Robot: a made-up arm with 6 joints. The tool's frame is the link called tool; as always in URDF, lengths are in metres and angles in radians. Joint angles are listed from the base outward. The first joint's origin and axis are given. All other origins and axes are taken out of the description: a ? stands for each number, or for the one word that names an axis. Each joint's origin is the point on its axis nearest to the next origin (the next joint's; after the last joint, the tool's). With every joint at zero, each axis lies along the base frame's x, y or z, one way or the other. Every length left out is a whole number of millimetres.
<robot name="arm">
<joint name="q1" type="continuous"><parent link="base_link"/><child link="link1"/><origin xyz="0.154 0.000 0.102"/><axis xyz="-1 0 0"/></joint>
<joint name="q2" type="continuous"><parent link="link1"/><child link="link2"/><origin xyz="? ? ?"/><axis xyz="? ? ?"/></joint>
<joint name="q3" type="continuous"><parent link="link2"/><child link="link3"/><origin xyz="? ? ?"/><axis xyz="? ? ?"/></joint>
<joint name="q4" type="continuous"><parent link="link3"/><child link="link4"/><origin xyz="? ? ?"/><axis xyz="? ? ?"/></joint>
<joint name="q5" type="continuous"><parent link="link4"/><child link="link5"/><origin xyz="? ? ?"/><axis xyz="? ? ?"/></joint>
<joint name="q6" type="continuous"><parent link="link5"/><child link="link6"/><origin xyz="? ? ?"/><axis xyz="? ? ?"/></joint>
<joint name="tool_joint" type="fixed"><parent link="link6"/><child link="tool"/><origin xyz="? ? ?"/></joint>
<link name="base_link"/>
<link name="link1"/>
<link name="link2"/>
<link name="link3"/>
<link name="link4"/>
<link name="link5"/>
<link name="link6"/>
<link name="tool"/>
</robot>
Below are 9 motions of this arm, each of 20 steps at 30 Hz.
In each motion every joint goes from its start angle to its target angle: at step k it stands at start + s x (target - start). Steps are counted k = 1, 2, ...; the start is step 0. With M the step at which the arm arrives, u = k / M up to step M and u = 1 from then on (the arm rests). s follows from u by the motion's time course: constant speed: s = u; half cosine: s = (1 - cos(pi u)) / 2; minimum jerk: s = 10 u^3 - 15 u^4 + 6 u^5.
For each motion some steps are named. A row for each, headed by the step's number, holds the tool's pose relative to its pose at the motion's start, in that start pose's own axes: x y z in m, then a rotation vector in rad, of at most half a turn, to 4 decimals.
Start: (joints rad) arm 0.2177 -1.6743 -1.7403 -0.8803 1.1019 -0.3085
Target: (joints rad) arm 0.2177 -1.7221 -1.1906 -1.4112 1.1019 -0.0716
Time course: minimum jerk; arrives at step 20
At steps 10, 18, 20:
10: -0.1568 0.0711 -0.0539 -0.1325 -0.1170 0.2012
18: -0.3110 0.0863 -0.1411 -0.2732 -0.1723 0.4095
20: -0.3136 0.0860 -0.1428 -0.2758 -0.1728 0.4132

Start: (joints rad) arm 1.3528 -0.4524 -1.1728 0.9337 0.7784 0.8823
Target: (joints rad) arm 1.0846 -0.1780 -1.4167 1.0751 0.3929 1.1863
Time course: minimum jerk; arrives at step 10
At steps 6, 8, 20:
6: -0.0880 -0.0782 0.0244 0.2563 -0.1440 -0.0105
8: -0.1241 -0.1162 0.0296 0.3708 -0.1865 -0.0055
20: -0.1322 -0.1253 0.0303 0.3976 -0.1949 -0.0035

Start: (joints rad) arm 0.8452 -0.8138 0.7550 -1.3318 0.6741 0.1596
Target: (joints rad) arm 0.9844 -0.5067 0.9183 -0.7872 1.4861 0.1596
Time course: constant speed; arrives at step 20
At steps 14, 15, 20:
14: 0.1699 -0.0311 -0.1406 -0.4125 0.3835 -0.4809
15: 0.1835 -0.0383 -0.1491 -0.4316 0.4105 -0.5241
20: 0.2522 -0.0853 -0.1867 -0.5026 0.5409 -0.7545

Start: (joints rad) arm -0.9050 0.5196 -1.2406 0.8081 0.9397 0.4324
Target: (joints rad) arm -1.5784 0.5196 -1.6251 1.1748 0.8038 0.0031
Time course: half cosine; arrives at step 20
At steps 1, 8, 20:
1: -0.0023 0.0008 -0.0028 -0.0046 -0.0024 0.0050
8: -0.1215 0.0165 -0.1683 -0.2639 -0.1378 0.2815
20: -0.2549 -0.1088 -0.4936 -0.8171 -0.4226 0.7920

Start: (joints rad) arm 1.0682 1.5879 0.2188 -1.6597 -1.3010 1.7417
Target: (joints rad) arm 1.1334 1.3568 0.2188 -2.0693 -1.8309 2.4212
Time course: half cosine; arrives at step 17
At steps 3, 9, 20:
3: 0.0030 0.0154 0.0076 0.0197 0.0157 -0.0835
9: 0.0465 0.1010 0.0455 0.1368 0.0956 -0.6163
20: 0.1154 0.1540 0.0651 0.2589 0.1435 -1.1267

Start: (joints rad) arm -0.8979 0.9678 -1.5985 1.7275 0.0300 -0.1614
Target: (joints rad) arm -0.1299 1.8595 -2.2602 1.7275 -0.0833 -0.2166
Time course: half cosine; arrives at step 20
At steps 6, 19, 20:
6: -0.0101 -0.0331 0.0442 0.1930 0.0039 0.0218
19: -0.0813 -0.2650 0.1964 0.7454 -0.3975 -0.1541
20: -0.0824 -0.2668 0.1971 0.7474 -0.4027 -0.1569

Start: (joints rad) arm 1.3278 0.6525 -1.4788 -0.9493 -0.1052 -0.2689
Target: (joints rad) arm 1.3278 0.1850 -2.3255 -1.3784 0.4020 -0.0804
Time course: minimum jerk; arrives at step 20
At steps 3, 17, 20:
3: 0.0061 -0.0050 -0.0033 0.0046 0.0271 -0.0226
17: 0.1887 -0.3443 -0.0970 0.1805 0.6425 -0.9836
20: 0.1908 -0.3576 -0.0967 0.1874 0.6484 -1.0124

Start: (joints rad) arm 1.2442 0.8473 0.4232 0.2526 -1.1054 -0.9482
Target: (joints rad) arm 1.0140 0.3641 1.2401 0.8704 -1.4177 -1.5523
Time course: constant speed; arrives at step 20
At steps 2, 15, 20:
2: 0.0045 -0.0110 0.0066 -0.0839 -0.0609 0.0911
15: 0.0510 -0.1645 0.0570 -0.7462 -0.1968 0.5071
20: 0.0581 -0.2500 0.0879 -1.0035 -0.0966 0.5898

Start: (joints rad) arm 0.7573 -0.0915 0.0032 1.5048 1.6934 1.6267
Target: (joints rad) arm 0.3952 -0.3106 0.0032 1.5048 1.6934 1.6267
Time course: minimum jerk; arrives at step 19
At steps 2, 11, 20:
2: 0.0002 -0.0030 -0.0002 0.0022 -0.0001 0.0036
11: 0.0378 -0.1901 -0.0150 0.1420 0.0079 0.2331
20: 0.0809 -0.2873 -0.0257 0.2187 0.0263 0.3606

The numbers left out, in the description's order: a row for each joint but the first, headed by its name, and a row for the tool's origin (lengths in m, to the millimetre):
q2: xyz 0.000 0.011 -0.153, axis 0 0 -1
q3: xyz 0.034 0.084 0.000, axis 0 -1 0
q4: xyz 0.274 0.000 0.007, axis -1 0 0
q5: xyz 0.000 0.403 -0.023, axis 0 1 0
q6: xyz 0.012 0.000 0.004, axis 0 0 -1
tool: xyz -0.100 0.062 0.000

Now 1 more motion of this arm.
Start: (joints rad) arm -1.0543 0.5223 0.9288 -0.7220 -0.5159 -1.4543
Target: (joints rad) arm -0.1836 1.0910 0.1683 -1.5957 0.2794 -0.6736
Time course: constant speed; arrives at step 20
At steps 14, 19, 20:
14: -0.0717 -0.0749 0.0232 0.5563 0.2402 -0.6363
19: -0.0725 -0.1504 0.0734 0.6575 0.2849 -0.8481
20: -0.0711 -0.1661 0.0873 0.6765 0.2880 -0.8848

